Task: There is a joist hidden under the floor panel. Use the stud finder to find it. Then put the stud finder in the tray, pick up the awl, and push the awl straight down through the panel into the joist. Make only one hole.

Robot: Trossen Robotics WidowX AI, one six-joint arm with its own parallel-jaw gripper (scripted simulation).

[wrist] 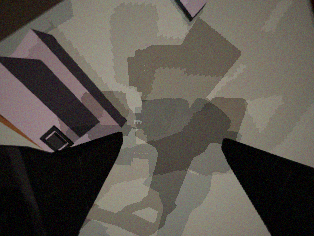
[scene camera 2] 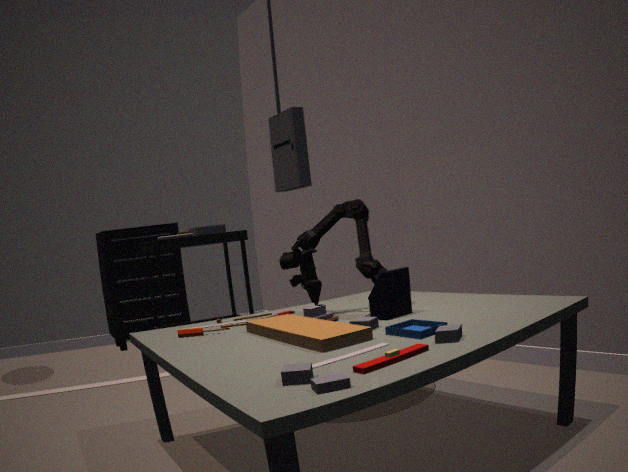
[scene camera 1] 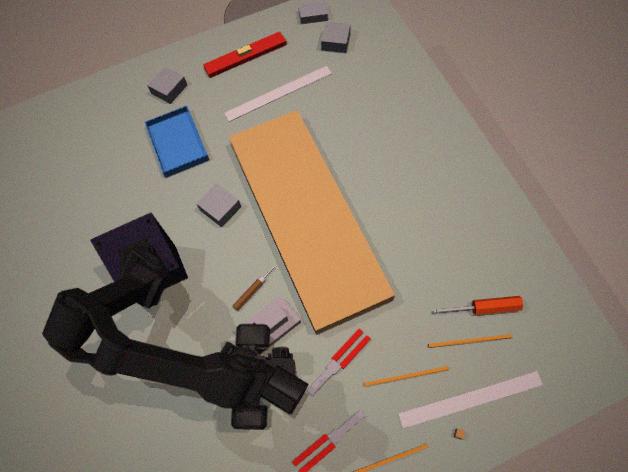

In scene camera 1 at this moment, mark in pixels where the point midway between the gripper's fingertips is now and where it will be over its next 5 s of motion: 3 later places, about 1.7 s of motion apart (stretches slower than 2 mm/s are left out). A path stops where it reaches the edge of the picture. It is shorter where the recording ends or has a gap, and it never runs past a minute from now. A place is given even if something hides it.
My gripper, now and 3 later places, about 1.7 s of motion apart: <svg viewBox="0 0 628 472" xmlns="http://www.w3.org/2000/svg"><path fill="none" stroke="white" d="M254 381L270 318L264 307L340 271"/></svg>
